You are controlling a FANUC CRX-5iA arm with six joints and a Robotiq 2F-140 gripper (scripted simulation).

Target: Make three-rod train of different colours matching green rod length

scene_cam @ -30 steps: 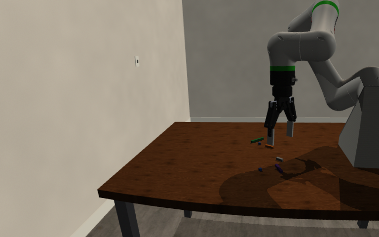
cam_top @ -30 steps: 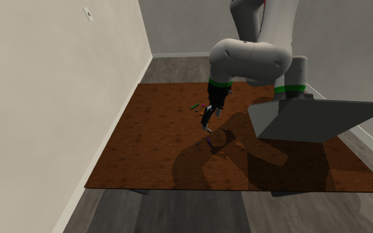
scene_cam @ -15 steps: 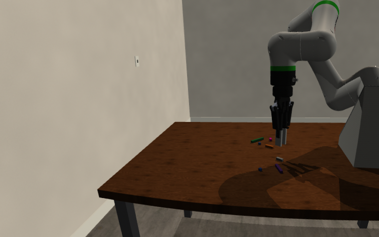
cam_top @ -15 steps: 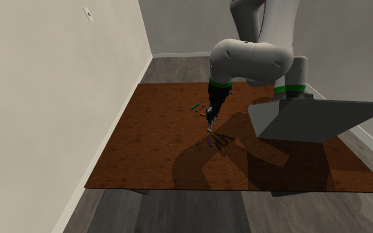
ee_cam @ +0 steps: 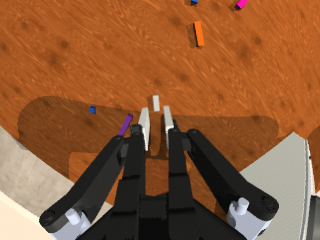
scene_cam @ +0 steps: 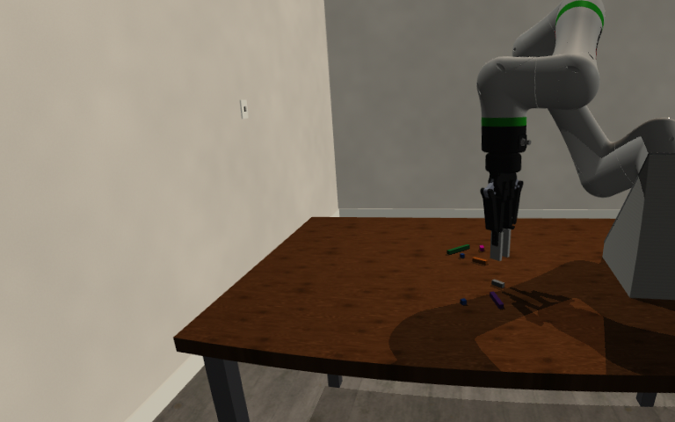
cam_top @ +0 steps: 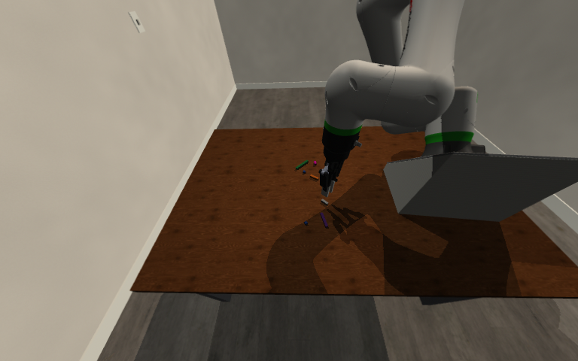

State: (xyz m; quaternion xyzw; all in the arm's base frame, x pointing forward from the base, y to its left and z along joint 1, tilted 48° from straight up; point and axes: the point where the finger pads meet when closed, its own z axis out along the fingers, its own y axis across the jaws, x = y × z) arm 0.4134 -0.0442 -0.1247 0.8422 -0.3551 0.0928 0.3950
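Now: the grey rod 100 mm below my hand. Round my hand: orange rod (140 mm to the right, 100 mm below, 30 mm ahead); then magenta rod (230 mm to the right, 100 mm below, 20 mm ahead); then purple rod (100 mm below, 80 mm to the left, 10 mm ahead).
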